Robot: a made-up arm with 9 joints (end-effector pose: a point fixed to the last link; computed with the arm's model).
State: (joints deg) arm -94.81 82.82 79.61 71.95 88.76 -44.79 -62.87 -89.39 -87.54
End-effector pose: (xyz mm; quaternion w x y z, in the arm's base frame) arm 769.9 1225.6 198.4 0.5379 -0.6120 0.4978 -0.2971
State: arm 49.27 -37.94 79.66 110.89 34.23 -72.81 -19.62 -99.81 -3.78
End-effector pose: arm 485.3 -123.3 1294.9 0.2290 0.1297 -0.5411 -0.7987
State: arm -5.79 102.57 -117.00 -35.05 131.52 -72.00 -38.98 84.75 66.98
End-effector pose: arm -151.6 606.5 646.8 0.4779 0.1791 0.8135 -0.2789
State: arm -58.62 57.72 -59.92 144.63 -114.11 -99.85 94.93 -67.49 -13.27
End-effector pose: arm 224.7 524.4 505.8 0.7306 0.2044 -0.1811 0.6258
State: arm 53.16 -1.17 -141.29 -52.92 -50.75 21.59 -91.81 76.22 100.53
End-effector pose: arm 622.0 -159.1 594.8 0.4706 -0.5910 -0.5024 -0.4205
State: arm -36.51 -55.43 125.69 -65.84 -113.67 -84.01 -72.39 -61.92 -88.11
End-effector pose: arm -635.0 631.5 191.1 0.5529 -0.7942 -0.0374 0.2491
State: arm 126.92 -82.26 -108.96 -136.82 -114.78 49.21 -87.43 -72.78 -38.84
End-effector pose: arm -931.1 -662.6 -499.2 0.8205 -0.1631 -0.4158 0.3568
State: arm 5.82 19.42 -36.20 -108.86 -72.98 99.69 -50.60 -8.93 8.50
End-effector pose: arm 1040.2 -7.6 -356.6 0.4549 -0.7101 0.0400 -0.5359
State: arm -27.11 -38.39 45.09 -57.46 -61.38 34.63 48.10 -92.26 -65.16
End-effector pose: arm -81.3 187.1 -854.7 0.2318 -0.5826 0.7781 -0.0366
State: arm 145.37 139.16 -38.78 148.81 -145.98 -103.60 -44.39 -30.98 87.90
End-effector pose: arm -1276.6 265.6 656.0 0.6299 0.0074 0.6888 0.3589
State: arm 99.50 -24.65 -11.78 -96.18 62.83 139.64 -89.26 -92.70 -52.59
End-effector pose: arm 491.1 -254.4 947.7 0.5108 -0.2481 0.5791 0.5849
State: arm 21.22 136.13 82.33 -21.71 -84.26 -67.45 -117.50 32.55 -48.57
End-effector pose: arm -562.8 -654.4 -47.5 0.0334 0.5588 0.6216 -0.5479
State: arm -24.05 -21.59 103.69 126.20 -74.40 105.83 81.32 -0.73 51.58
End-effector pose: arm -153.4 -545.6 331.0 0.5306 -0.7061 -0.1124 -0.4552
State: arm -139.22 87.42 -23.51 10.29 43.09 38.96 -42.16 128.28 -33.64
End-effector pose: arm 551.5 614.9 1209.8 0.8718 0.3380 -0.2155 -0.2816
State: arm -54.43 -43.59 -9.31 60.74 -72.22 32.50 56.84 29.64 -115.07
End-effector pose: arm 499.4 -457.1 -850.6 0.0087 -0.1787 -0.9057 0.3842
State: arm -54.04 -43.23 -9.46 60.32 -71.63 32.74 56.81 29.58 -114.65
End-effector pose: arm 482.3 -459.4 -858.7 0.0172 -0.1822 -0.9042 0.3859
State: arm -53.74 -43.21 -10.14 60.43 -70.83 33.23 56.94 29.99 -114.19
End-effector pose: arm 473.2 -461.6 -866.9 0.0249 -0.1764 -0.9028 0.3915
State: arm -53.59 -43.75 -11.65 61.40 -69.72 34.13 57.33 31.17 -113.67
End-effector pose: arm 477.9 -465.0 -874.8 0.0311 -0.1557 -0.9010 0.4037
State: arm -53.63 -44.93 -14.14 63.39 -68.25 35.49 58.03 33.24 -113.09
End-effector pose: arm 499.4 -471.4 -880.4 0.0347 -0.1184 -0.8968 0.4248
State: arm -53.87 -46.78 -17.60 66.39 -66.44 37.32 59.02 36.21 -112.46
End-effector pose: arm 539.8 -483.5 -880.0 0.0347 -0.0662 -0.8867 0.4563
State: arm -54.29 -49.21 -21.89 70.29 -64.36 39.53 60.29 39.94 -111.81
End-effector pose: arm 599.3 -503.2 -867.7 0.0307 -0.0048 -0.8661 0.4990
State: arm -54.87 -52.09 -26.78 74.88 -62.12 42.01 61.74 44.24 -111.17
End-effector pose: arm 677.3 -529.5 -837.5 0.0228 0.0582 -0.8318 0.5516
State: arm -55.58 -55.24 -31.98 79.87 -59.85 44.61 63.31 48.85 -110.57
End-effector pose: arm 769.9 -557.8 -784.5 0.0119 0.1143 -0.7833 0.6109
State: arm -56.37 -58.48 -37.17 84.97 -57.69 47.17 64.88 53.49 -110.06
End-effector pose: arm 870.2 -581.3 -707.6 0.0005 -0.1568 0.7240 -0.6718
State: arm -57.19 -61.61 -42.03 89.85 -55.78 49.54 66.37 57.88 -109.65
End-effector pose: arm 967.9 -593.6 -612.3 0.0132 -0.1826 0.6599 -0.7287
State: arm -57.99 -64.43 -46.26 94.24 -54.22 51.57 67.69 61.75 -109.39
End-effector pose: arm 1052.7 -592.4 -509.4 0.0250 -0.1931 0.5986 -0.7770
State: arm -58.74 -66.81 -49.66 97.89 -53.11 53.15 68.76 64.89 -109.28
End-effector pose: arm 1119.2 -579.0 -412.6 0.0359 -0.1931 0.5467 -0.8140
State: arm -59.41 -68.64 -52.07 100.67 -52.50 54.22 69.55 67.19 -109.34
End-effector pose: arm 1165.9 -558.8 -333.9 0.0457 -0.1882 0.5082 -0.8392
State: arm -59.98 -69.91 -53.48 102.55 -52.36 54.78 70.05 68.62 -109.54
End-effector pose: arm 1195.6 -537.5 -279.5 0.0543 -0.1830 0.4841 -0.8539
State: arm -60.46 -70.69 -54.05 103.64 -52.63 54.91 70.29 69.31 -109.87
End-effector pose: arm 1213.4 -517.6 -248.8 0.0621 -0.1802 0.4728 -0.8603
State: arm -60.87 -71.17 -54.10 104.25 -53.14 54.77 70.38 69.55 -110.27
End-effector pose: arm 1224.4 -499.9 -233.3 0.0693 -0.1795 0.4694 -0.8618
